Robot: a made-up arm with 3 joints.
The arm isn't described. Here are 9 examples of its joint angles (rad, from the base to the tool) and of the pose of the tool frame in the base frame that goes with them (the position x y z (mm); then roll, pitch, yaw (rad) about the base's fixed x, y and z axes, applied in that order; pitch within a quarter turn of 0, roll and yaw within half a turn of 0).
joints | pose
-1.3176 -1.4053 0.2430 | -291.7 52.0 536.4 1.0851 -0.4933 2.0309
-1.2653 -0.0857 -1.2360 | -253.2 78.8 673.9 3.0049 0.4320 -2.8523
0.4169 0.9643 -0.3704 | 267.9 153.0 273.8 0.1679 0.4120 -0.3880
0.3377 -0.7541 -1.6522 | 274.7 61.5 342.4 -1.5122 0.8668 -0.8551
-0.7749 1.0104 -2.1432 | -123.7 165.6 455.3 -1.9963 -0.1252 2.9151
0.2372 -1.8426 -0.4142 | 372.2 61.3 311.0 -0.3815 0.9546 2.0129
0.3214 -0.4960 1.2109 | 354.3 74.9 256.7 -0.6917 -0.3907 1.9849
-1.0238 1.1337 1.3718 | -284.8 107.2 492.8 -0.1478 0.3779 0.3096
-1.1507 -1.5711 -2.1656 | -196.9 77.5 561.0 2.5055 0.8137 -2.0250
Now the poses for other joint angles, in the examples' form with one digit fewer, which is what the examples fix.
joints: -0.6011 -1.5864 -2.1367
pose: -52 76 396 -2.949 0.926 -1.372
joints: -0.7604 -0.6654 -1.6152
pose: -137 63 462 3.013 0.798 -2.401
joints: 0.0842 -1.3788 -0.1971
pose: 274 33 270 -0.123 0.669 1.875
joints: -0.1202 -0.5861 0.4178
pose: 116 34 237 0.063 0.128 1.464
